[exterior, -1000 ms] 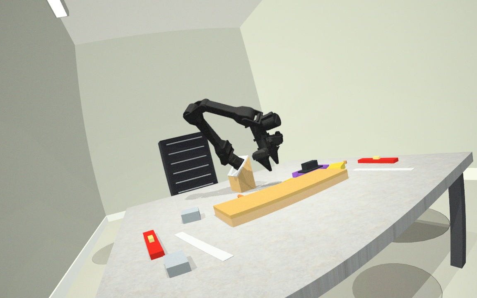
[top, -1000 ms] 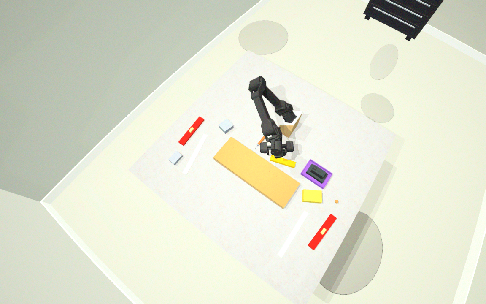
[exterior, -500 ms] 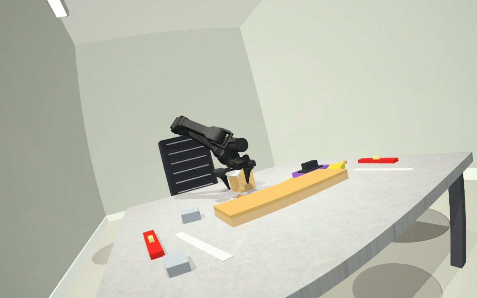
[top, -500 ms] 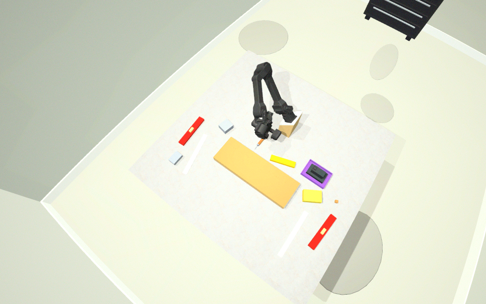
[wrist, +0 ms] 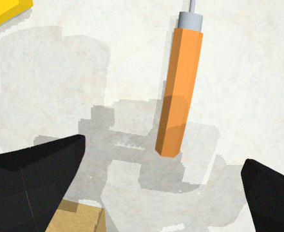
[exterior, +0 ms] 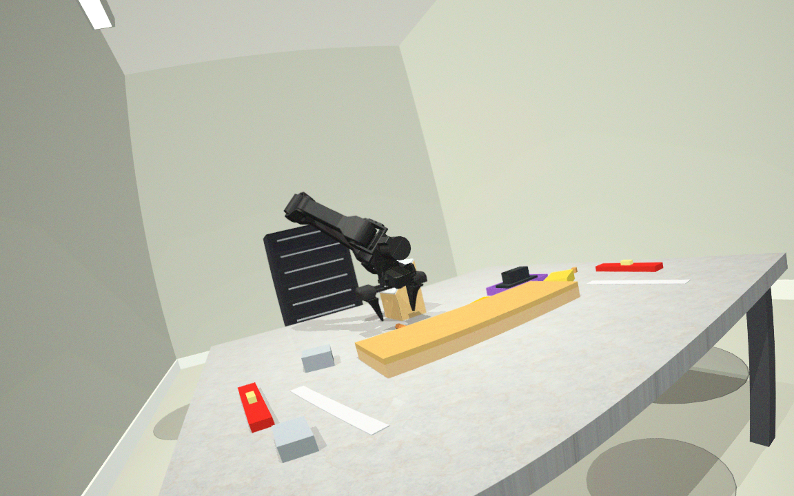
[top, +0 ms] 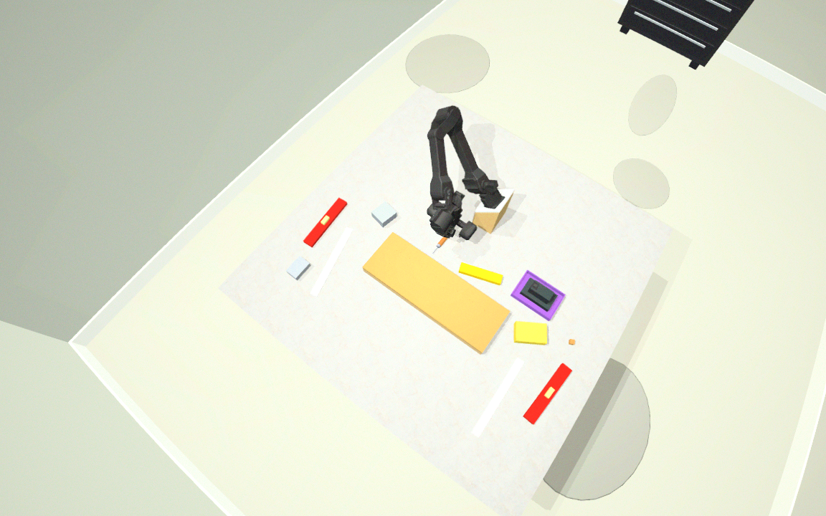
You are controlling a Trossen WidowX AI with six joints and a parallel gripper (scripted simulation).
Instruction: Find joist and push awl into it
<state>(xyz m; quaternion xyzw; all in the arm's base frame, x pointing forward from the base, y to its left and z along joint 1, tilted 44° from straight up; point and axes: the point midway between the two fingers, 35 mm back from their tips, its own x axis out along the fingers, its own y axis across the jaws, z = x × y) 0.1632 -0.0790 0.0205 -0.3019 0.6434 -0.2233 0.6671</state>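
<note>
Now: gripper tip 6 cm short of the awl and 3 cm above it. The rest, counted from my gripper tip: yellow bar (5 cm ahead, 19 cm to the left, 3 cm below); stud finder (3 cm behind, 39 cm to the left, 1 cm above); purple tray (3 cm behind, 40 cm to the left, 3 cm below).
</note>
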